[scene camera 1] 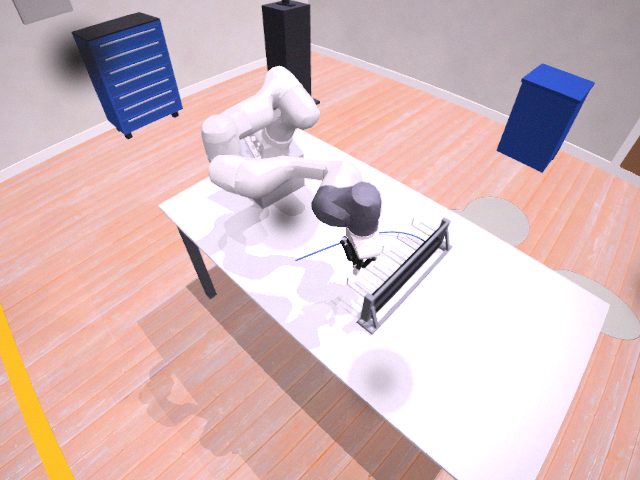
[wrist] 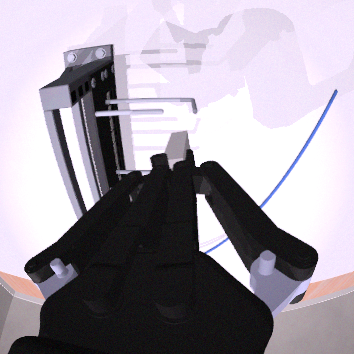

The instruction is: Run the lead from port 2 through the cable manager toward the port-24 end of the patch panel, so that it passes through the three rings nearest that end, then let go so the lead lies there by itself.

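The blue lead (scene camera 1: 318, 250) (wrist: 286, 176) runs from the far end of the patch panel (scene camera 1: 408, 268) (wrist: 55, 97) in an arc behind the gripper, and its free end lies on the table toward the robot base. My gripper (scene camera 1: 356, 269) (wrist: 181, 144) is shut and empty, its tips low beside the wire rings of the cable manager (wrist: 150, 101). In the wrist view the lead passes right of the fingers, apart from the tips. The fingers hide part of the rings; whether the lead lies in any ring near the far end I cannot tell.
The white table (scene camera 1: 496, 330) carries the panel's grey stand, whose foot (scene camera 1: 368, 325) is at the near end. Rings stick out from the panel toward the robot. Blue cabinets (scene camera 1: 134, 77) (scene camera 1: 542, 118) and a black tower (scene camera 1: 286, 46) stand on the floor beyond the table.
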